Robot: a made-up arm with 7 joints.
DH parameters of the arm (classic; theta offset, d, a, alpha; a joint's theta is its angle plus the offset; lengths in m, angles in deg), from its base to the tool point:
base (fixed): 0 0 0 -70
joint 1: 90 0 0 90
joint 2: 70 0 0 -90
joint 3: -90 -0.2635 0.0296 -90
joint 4: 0 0 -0.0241 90
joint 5: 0 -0.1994 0 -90
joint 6: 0 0 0 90
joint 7: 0 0 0 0
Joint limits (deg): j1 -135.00..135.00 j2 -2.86..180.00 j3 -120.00..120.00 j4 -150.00..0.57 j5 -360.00..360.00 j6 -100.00..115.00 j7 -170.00..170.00
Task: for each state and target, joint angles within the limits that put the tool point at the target. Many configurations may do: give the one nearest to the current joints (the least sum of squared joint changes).
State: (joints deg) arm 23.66 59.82 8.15 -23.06 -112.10 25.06 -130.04
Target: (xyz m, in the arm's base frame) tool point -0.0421 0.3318 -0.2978
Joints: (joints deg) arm 29.21 48.48 4.07 -45.74 -112.10 25.06 -130.04
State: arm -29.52 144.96 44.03 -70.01 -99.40 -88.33 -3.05
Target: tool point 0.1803 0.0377 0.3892
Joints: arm 5.03 158.93 37.54 -58.73 -99.40 -88.33 -3.05
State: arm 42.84 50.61 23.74 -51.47 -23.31 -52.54 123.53
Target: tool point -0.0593 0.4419 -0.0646
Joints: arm 48.97 73.46 35.57 -43.22 -23.31 -52.54 123.53
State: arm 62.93 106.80 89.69 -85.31 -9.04 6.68 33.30
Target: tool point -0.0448 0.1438 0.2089
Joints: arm 24.06 91.82 120.00 -127.89 -9.04 6.68 33.30
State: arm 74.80 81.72 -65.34 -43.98 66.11 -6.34 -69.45
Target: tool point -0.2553 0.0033 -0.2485
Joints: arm 62.55 44.17 -66.85 -94.50 66.11 -6.34 -69.45
